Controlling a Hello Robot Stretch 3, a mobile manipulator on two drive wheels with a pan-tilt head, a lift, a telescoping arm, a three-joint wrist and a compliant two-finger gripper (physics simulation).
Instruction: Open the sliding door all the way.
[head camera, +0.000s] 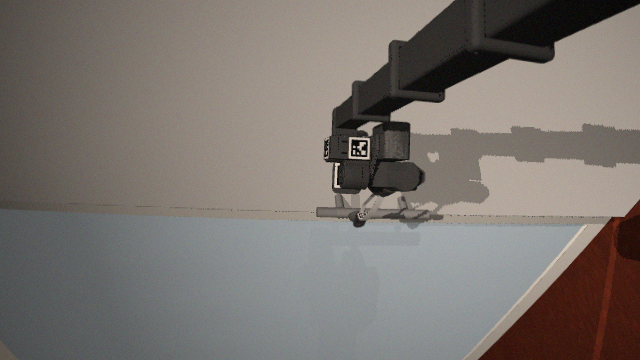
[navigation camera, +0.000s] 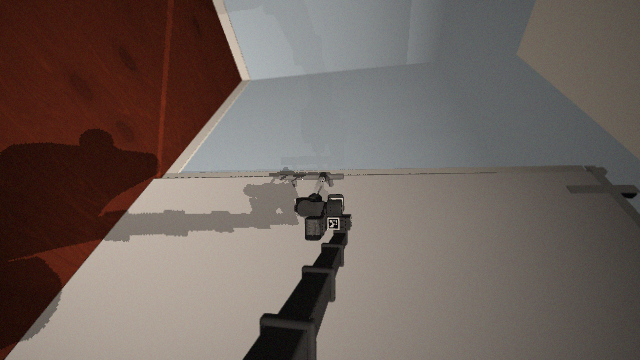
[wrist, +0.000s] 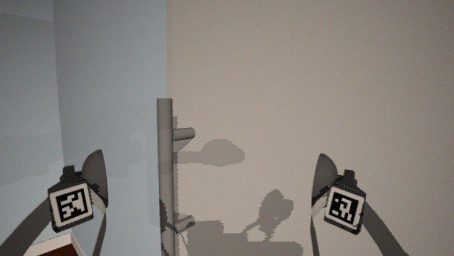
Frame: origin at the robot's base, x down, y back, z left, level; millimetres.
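Where they show: gripper, fingertip midpoint: (navigation camera: 325, 199).
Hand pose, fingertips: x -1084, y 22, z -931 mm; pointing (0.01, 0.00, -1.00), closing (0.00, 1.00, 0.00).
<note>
After its pixels a point has its place.
The sliding door (head camera: 200, 125) @[x -1421, y 130, z -1031 mm] (navigation camera: 450, 260) @[x -1514, y 230, z -930 mm] (wrist: 300, 75) is a beige panel whose edge meets a blue-grey wall. A grey bar handle (head camera: 327, 212) @[x -1105, y -61, z -1132 mm] (navigation camera: 338, 176) @[x -1109, y -61, z -1132 mm] (wrist: 165, 135) with short posts stands near that edge. It appears upright in the wrist view, and its lower end runs out of frame. My gripper (wrist: 212, 172) @[x -1084, y 22, z -931 mm] is open and empty. In the wrist view the handle's line passes between the spread fingers, nearer the left one. One fingertip overlaps the handle in the head view, and the wrist hides the other. Whether the fingertips reach the handle's depth is unclear.
The blue-grey wall (head camera: 200, 290) @[x -1466, y -388, z -1641 mm] (navigation camera: 400, 115) @[x -1446, y -455, z -1709 mm] (wrist: 115, 65) meets the door edge. Red-brown floor (head camera: 560, 300) @[x 0, y -441, z -1554 mm] (navigation camera: 125, 60) @[x 0, y -688, z -1076 mm] lies beyond a white baseboard (head camera: 535, 280) @[x -94, y -362, z -1612 mm] (navigation camera: 215, 120) @[x -63, y -518, z -1754 mm]. My extended arm (head camera: 430, 60) @[x -1191, y 93, z -327 mm] (navigation camera: 300, 300) @[x -1170, y 86, z -307 mm] casts a shadow on the door. A dark bracket-like piece (navigation camera: 595, 189) @[x -2104, y 3, z -1153 mm] shows at the right in the navigation view.
</note>
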